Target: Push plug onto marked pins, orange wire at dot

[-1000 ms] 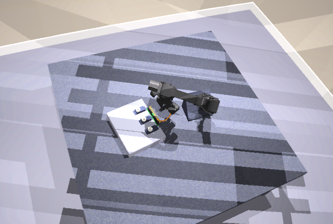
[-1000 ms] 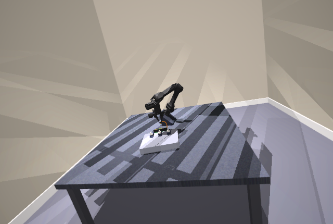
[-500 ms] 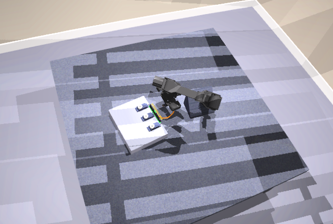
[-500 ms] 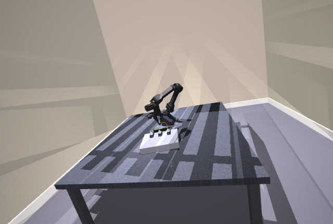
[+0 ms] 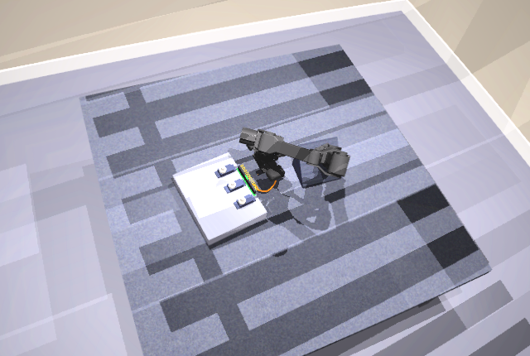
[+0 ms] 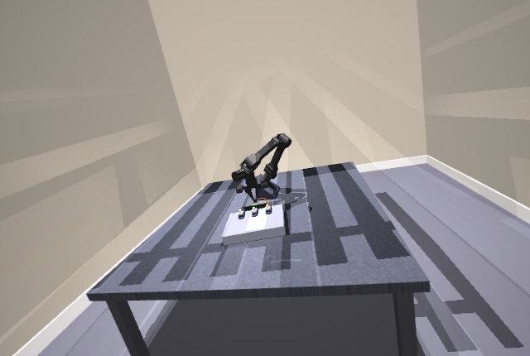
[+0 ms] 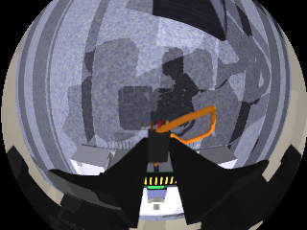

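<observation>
Now: the green band 7 cm ahead of my gripper tip and 1 cm to the left of it. Also, from my gripper tip: printed holder: 23 cm ahead, 2 cm to the left, 5 cm below; then servo: 12 cm ahead, 1 cm to the left, 2 cm below.
</observation>
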